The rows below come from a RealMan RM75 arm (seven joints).
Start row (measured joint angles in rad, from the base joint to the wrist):
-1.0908, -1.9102, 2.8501, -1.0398, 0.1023, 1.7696, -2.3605
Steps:
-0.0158, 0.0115, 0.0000, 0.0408, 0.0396, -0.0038, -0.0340
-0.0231, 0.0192, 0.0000, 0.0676, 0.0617, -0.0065, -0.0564
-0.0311, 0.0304, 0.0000, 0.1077, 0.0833, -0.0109, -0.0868
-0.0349, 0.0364, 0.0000, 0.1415, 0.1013, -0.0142, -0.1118
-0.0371, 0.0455, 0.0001, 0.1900, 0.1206, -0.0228, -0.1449
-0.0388, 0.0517, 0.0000, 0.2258, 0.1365, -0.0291, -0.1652
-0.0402, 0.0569, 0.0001, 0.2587, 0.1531, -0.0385, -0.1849
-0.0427, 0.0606, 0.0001, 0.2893, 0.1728, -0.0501, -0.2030
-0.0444, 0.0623, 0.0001, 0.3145, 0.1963, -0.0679, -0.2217
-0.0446, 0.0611, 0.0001, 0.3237, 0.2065, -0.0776, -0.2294
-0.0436, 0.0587, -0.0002, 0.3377, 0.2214, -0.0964, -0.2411
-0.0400, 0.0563, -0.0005, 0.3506, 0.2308, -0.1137, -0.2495
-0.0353, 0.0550, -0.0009, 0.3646, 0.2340, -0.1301, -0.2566
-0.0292, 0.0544, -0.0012, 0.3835, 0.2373, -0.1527, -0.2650
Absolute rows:
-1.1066, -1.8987, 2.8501, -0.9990, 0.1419, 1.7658, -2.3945
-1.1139, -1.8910, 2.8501, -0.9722, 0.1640, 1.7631, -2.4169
-1.1219, -1.8798, 2.8501, -0.9321, 0.1856, 1.7587, -2.4473
-1.1257, -1.8738, 2.8501, -0.8983, 0.2036, 1.7554, -2.4723
-1.1279, -1.8647, 2.8502, -0.8498, 0.2229, 1.7468, -2.5054
-1.1296, -1.8585, 2.8501, -0.8140, 0.2388, 1.7405, -2.5257
-1.1310, -1.8533, 2.8502, -0.7811, 0.2554, 1.7311, -2.5454
-1.1335, -1.8496, 2.8502, -0.7505, 0.2751, 1.7195, -2.5635
-1.1352, -1.8479, 2.8502, -0.7253, 0.2986, 1.7017, -2.5822
-1.1354, -1.8491, 2.8502, -0.7161, 0.3088, 1.6920, -2.5899
-1.1344, -1.8515, 2.8499, -0.7021, 0.3237, 1.6732, -2.6016
-1.1308, -1.8539, 2.8496, -0.6892, 0.3331, 1.6559, -2.6100
-1.1261, -1.8552, 2.8492, -0.6752, 0.3363, 1.6395, -2.6171
-1.1200, -1.8558, 2.8489, -0.6563, 0.3396, 1.6169, -2.6255

